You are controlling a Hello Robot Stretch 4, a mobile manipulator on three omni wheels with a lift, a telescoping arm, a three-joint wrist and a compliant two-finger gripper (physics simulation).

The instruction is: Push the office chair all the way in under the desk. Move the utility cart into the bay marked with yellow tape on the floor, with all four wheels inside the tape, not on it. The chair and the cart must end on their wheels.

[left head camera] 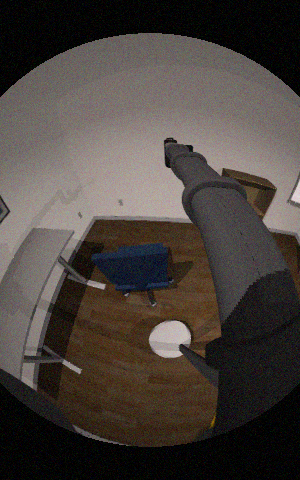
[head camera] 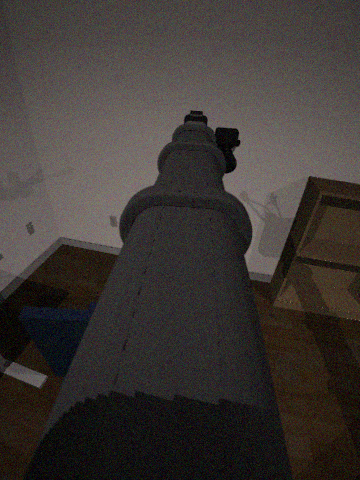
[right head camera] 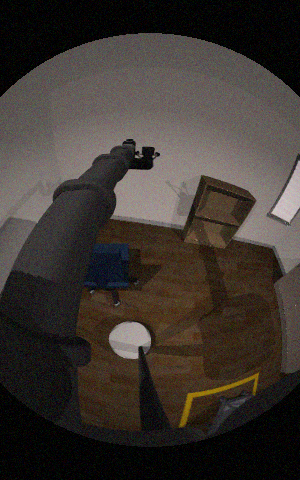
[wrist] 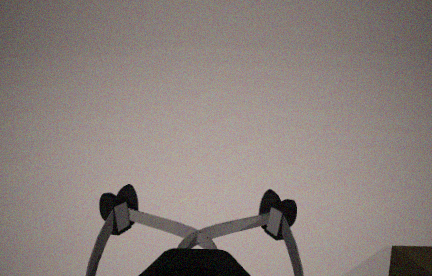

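Where they show: gripper, fingertip midpoint: (wrist: 199,203); robot's base, link origin: (left head camera: 169,337) (right head camera: 130,338).
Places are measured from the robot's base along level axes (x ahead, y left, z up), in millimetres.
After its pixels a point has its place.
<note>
The office chair (head camera: 60,335) {z 869, x 463, y 367 mm} (left head camera: 135,265) {z 844, x 473, y 226 mm} (right head camera: 107,267) {z 784, x 481, y 129 mm} has a blue back and seat and stands upright on its castors, apart from the desk. The grey desk (left head camera: 30,270) {z 922, x 345, y 1075 mm} is at the left along the wall. Yellow tape (right head camera: 222,386) {z -31, x -872, y -1089 mm} marks the bay at the lower right of the right head camera view. A grey-blue object (right head camera: 232,404) shows inside the tape, mostly hidden by my body; I cannot tell whether it is the utility cart. My gripper (right head camera: 148,153) {z 1343, x 1029, y -85 mm} (wrist: 199,203) {z 1343, x 1029, y -85 mm} is open and empty, raised high on the extended arm in front of the wall, away from the chair.
A brown wooden shelf unit (head camera: 298,230) {z 682, x 1526, y -797 mm} (right head camera: 195,210) {z 604, x 1431, y -783 mm} stands by the far wall, right of the arm. A white round disc (left head camera: 170,337) {z 187, x 16, y -4 mm} (right head camera: 127,335) {z 187, x 46, y 19 mm} is low in front of me. The desk's leg and foot bars reach toward the chair. A grey panel (right head camera: 292,320) {z 283, x -382, y -2438 mm} is at the right edge.
</note>
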